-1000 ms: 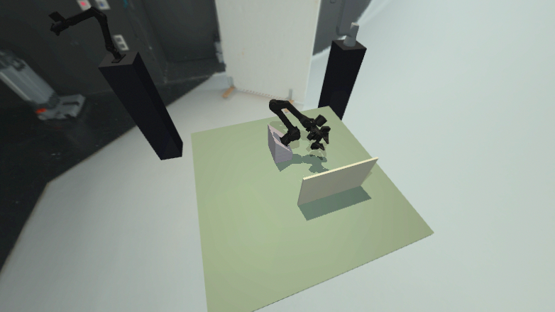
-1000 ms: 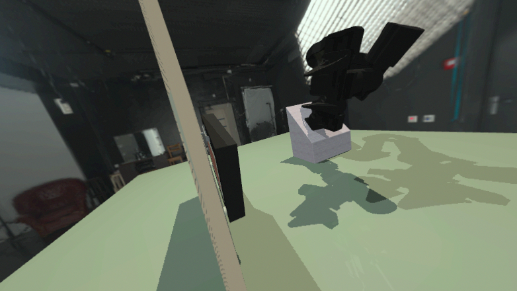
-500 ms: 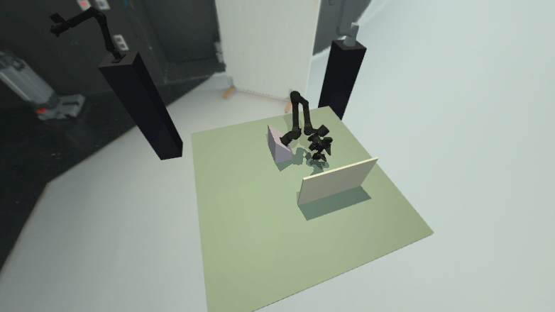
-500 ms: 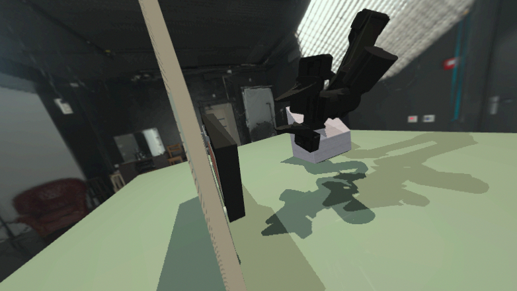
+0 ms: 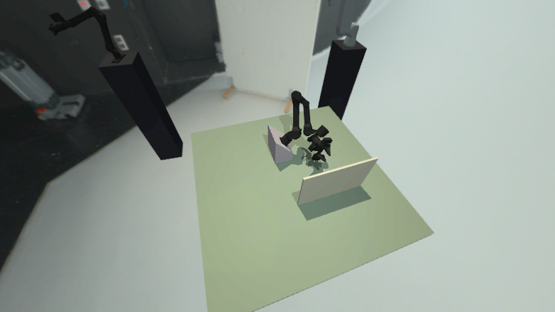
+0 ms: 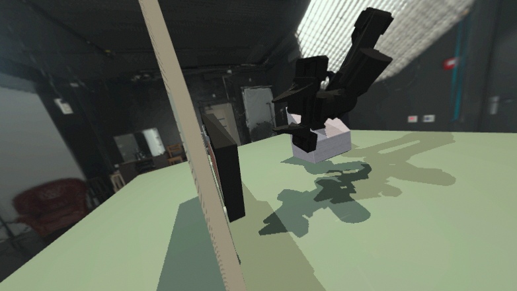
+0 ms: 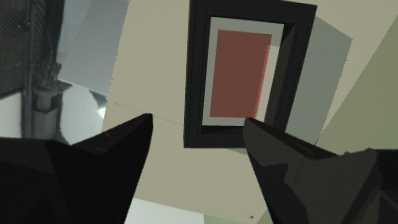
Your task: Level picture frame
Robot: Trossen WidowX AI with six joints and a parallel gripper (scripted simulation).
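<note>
My gripper tip is 120 mm short of the picture frame and 50 mm above it. Round my gripper tip: wall panel (130 mm ahead, 60 mm below).
</note>
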